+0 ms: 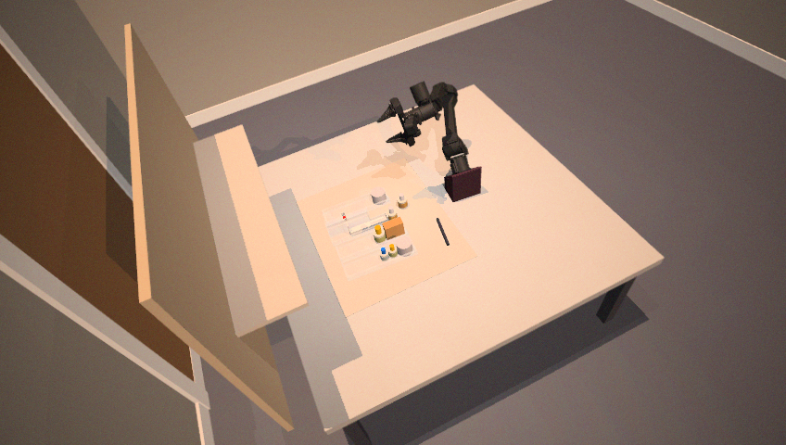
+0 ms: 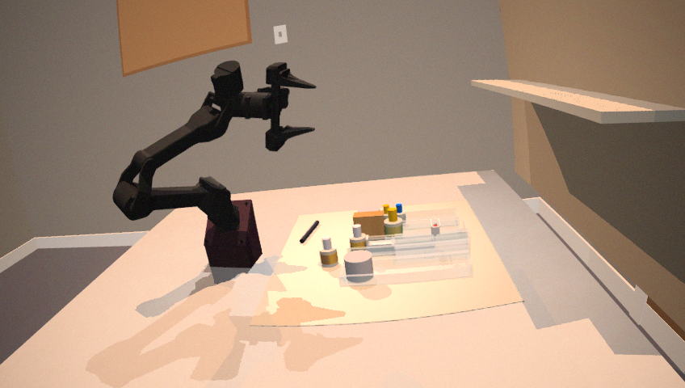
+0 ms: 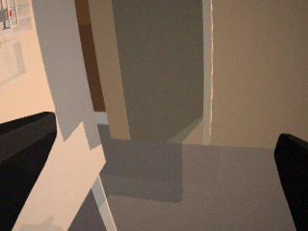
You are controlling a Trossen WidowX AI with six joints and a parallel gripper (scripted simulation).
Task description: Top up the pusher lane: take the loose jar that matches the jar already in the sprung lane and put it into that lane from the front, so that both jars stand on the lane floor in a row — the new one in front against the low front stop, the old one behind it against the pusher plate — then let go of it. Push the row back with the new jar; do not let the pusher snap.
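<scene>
My gripper tip is now 8 cm short of the orange box, 17 cm to the right of it and 33 cm above it. From my gripper tip the other things lie so: black pen (9 cm behind, 26 cm to the left, 36 cm below); then clear lane (20 cm ahead, 5 cm to the left, 35 cm below).
</scene>
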